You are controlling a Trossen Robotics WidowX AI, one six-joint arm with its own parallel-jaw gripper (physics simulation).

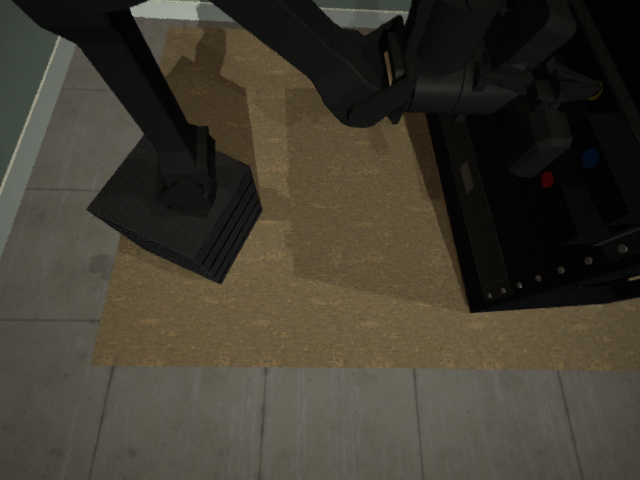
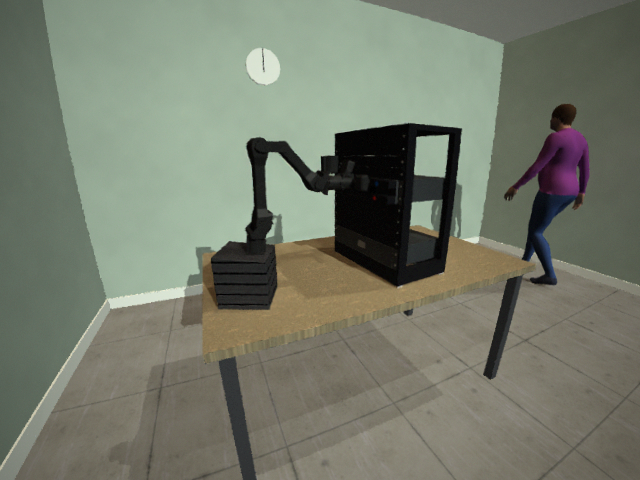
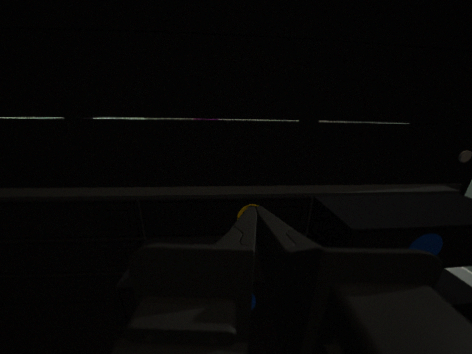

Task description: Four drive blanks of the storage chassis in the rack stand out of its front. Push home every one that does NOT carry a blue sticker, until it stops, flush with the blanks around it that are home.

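Places are measured from the arm's base along level axes (x ahead, y left, z up), in centimetres.
Where they show: gripper, fingertip midpoint: point(image 1: 597, 89) point(image 2: 371, 180) point(image 3: 254, 212); arm's base at its link origin: point(image 1: 192, 196) point(image 2: 255, 251).
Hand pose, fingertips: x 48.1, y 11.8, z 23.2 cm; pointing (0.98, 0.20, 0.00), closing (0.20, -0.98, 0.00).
Each offset is from my fingertips to the top centre of the thing. "*": to the spot under its first point. Level surfaces: height alone.
My gripper point(image 1: 599, 86) point(image 3: 254, 212) is shut and empty, its tips against or very near the drive blank with a yellow sticker point(image 1: 593, 94) point(image 3: 243, 211). That blank's front looks level with the dark front to its left. To the right, a blank with a blue sticker point(image 1: 590, 158) point(image 2: 376, 183) point(image 3: 426, 243) stands out, its top face showing. A red sticker @(dy -7.9, dx -1.4, dz -5.1 cm) point(image 1: 547, 179) point(image 2: 374, 197) is lower on the chassis front, beside a projecting blank top @(* dy -12.0, dx +1.5, dz -4.7 cm) point(image 1: 584, 211); how far its blank stands out is unclear. Another blue sticker @(dy +0.3, dx -3.8, dz -2.2 cm) point(image 3: 253, 301) shows partly behind the fingers, its blank mostly hidden.
The black rack point(image 1: 465, 258) point(image 2: 404, 206) stands on the wooden table @(dz -41.7 cm) point(image 1: 336, 320) point(image 2: 320, 315), with screws down its post. A grey unit @(* dy -1.3, dx +1.9, dz -29.4 cm) point(image 1: 478, 217) point(image 2: 372, 248) sits low in it. The arm's base stands on a dark stepped block point(image 1: 155, 227) point(image 2: 242, 284). A person point(image 2: 563, 160) is behind the table.
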